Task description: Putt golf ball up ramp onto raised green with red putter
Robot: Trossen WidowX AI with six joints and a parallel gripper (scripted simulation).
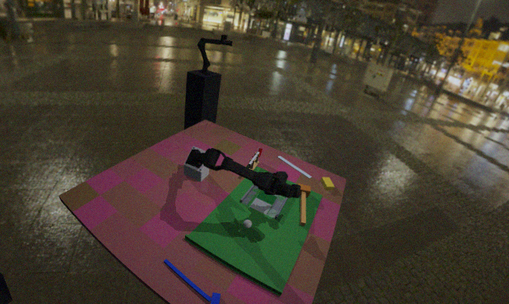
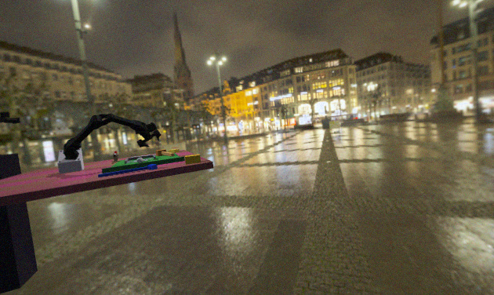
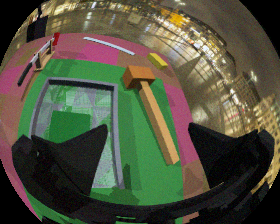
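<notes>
My gripper tip is now 35 cm past the red putter, 21 cm to the right of it and 7 cm above it. Round my gripper tip: white golf ball 9 cm behind, 23 cm to the right, 11 cm below; then green mat 5 cm behind, 11 cm to the right, 13 cm below; then wooden stand 34 cm behind, 23 cm to the left, 10 cm below.
</notes>
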